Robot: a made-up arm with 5 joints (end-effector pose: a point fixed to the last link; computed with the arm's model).
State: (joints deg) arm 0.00 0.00 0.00 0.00 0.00
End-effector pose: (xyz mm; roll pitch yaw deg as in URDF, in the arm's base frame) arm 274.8 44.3 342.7 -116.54 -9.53 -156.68
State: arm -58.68 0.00 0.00 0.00 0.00
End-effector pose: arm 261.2 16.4 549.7 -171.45 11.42 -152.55
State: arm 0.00 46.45 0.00 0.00 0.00
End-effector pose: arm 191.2 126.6 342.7 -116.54 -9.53 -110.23
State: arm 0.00 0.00 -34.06 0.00 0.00
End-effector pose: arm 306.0 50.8 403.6 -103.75 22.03 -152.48
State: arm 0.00 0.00 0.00 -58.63 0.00
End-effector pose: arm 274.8 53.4 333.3 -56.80 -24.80 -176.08
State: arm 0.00 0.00 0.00 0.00 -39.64
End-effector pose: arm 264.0 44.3 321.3 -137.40 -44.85 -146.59
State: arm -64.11 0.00 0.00 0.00 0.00
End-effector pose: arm 261.3 3.6 565.3 -176.62 13.36 -153.23
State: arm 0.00 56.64 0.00 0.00 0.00
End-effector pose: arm 165.8 134.0 342.7 -116.54 -9.53 -100.04
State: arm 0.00 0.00 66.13 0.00 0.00
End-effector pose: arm 150.3 35.3 314.8 -162.89 -68.01 -128.36
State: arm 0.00 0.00 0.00 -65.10 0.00
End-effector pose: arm 274.8 53.7 331.8 -49.67 -25.07 -179.09
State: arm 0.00 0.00 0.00 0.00 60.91
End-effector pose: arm 260.6 44.3 375.6 -87.08 45.32 -146.28
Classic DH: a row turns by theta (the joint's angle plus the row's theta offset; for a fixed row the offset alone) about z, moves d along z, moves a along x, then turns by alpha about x. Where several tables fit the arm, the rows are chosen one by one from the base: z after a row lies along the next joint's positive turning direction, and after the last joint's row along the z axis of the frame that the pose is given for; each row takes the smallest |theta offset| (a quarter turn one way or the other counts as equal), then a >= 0, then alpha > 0; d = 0 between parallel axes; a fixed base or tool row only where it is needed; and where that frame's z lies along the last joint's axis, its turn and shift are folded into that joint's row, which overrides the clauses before.
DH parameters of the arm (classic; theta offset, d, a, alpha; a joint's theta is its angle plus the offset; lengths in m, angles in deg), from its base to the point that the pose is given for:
base (fixed): -83.9 0.4012 0.183 94.57
joint 1: 0 -0.1355 -0.1565 -94.57
joint 2: 87.04 0.0167 0.0567 -94.49
joint 3: -89.75 0.057 -0.0946 -93.12
joint 4: 4.5 0.0491 0.0171 -90
joint 5: -56.99 -0.0407 0.0271 31.69
tool (fixed): 132.02 0.0433 0 0

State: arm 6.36 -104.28 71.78 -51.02 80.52
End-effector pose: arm 221.3 -53.6 331.9 -95.14 -13.96 141.51
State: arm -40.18 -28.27 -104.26 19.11 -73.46
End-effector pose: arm 305.6 -95.0 575.0 -139.80 23.56 -166.05
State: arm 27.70 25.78 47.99 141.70 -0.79
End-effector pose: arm 167.4 -43.4 216.0 144.98 -21.64 175.48
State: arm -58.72 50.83 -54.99 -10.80 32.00
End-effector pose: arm 177.8 -33.4 703.1 97.02 59.71 78.41
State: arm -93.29 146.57 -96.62 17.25 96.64
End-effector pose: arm 53.3 -263.4 578.1 -30.46 -32.14 -163.74
